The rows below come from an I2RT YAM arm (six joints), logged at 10 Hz.
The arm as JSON. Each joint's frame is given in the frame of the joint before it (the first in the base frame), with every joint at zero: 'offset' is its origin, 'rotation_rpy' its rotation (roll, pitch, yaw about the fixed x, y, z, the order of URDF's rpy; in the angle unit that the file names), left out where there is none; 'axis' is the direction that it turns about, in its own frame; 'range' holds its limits. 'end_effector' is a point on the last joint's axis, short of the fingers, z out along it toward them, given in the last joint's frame.
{
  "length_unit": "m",
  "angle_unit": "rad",
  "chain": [
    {
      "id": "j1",
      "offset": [
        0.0,
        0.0,
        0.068
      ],
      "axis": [
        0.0,
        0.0,
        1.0
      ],
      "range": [
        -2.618,
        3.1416
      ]
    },
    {
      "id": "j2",
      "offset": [
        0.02,
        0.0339,
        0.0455
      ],
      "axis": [
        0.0,
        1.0,
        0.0
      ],
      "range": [
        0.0,
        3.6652
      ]
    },
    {
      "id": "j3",
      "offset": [
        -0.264,
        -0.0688,
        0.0
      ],
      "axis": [
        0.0,
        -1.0,
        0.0
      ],
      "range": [
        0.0,
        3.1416
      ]
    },
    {
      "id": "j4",
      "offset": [
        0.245,
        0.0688,
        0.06
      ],
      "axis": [
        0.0,
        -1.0,
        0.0
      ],
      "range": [
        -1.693,
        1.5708
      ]
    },
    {
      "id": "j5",
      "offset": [
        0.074,
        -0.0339,
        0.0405
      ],
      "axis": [
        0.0,
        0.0,
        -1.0
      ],
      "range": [
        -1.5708,
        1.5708
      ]
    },
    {
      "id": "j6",
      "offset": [
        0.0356,
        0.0,
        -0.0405
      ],
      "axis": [
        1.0,
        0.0,
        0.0
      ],
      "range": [
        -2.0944,
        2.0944
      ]
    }
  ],
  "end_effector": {
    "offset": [
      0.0,
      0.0,
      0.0
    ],
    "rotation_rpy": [
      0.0,
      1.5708,
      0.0
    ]
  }
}
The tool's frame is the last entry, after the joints.
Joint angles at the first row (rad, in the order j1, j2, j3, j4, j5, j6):
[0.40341, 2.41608, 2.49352, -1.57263, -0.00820, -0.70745]
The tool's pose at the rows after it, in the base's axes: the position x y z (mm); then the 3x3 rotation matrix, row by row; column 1 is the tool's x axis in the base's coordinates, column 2 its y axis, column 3 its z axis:
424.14 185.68 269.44; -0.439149 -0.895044 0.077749; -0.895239 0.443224 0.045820; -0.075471 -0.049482 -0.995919
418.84 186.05 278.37; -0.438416 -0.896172 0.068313; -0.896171 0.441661 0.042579; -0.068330 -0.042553 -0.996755
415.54 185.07 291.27; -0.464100 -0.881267 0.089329; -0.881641 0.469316 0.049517; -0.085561 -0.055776 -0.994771
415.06 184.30 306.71; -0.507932 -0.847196 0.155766; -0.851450 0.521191 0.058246; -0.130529 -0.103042 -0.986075
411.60 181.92 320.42; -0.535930 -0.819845 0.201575; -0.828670 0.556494 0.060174; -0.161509 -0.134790 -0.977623
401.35 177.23 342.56; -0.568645 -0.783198 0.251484; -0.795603 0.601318 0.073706; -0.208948 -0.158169 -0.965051
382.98 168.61 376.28; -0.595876 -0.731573 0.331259; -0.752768 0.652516 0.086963; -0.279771 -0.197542 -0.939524
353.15 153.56 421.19; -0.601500 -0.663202 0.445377; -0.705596 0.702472 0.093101; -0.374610 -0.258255 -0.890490
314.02 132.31 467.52; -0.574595 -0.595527 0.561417; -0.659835 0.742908 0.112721; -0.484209 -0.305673 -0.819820
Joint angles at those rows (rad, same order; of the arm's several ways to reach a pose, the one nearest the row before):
[0.41181, 2.41612, 2.54052, -1.60548, -0.01087, -0.70057]
[0.41715, 2.41642, 2.57965, -1.65423, -0.01125, -0.69676]
[0.41830, 2.41647, 2.63508, -1.68749, -0.00896, -0.66509]
[0.41867, 2.41580, 2.69897, -1.68719, 0.01011, -0.60826]
[0.41829, 2.39785, 2.72409, -1.68677, 0.02690, -0.57011]
[0.41867, 2.34635, 2.72525, -1.68679, 0.03490, -0.51900]
[0.41944, 2.26391, 2.72517, -1.68675, 0.05551, -0.46177]
[0.41906, 2.14761, 2.72676, -1.68677, 0.09633, -0.41332]
[0.41143, 2.01484, 2.72979, -1.68676, 0.12151, -0.38738]

